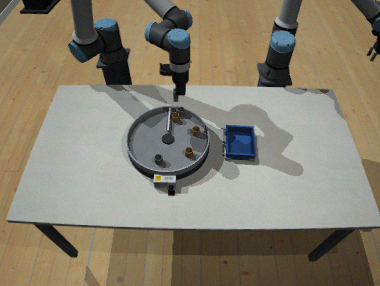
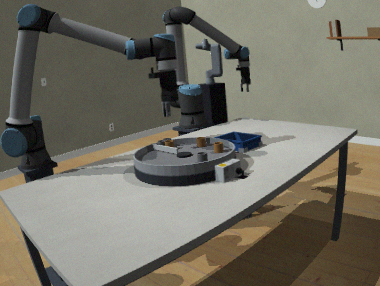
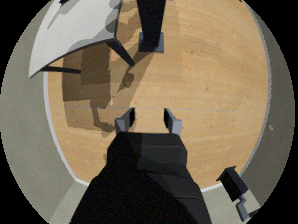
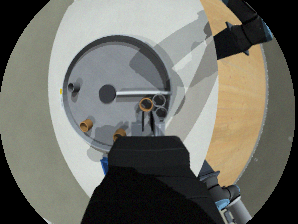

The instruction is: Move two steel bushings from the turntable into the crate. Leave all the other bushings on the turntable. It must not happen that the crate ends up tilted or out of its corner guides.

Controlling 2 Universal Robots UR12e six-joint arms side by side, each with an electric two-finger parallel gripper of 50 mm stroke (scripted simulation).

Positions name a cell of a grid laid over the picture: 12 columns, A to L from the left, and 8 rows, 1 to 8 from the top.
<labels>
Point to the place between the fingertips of my right gripper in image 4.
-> F5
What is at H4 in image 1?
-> A blue crate.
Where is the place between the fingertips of my left gripper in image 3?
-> G5
</labels>
